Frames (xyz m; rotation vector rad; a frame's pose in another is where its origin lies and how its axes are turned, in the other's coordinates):
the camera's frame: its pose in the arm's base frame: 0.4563 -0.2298 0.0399 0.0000 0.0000 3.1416
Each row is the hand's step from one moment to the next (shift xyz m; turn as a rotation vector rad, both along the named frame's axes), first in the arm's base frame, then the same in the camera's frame.
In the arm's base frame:
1: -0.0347 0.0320 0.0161 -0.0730 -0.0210 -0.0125
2: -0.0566 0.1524 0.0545 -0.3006 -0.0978 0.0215
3: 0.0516 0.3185 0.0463 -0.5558 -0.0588 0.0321
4: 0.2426 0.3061 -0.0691 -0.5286 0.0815 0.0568
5: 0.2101 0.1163 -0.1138 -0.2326 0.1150 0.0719
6: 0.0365 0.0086 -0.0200 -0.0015 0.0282 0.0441
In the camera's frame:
1: 0.0347 -0.0320 0.0161 0.0730 0.0210 -0.0125
2: 0.0566 -0.1524 0.0545 0.3006 0.0978 0.0215
3: -0.0516 -0.3185 0.0463 0.5558 0.0588 0.0321
4: -0.2426 -0.3061 -0.0691 0.5286 -0.0815 0.0568
5: -0.2101 -0.1163 -0.1138 0.2326 -0.1150 0.0719
6: -0.0365 -0.0086 -0.0200 0.0015 -0.0282 0.0441

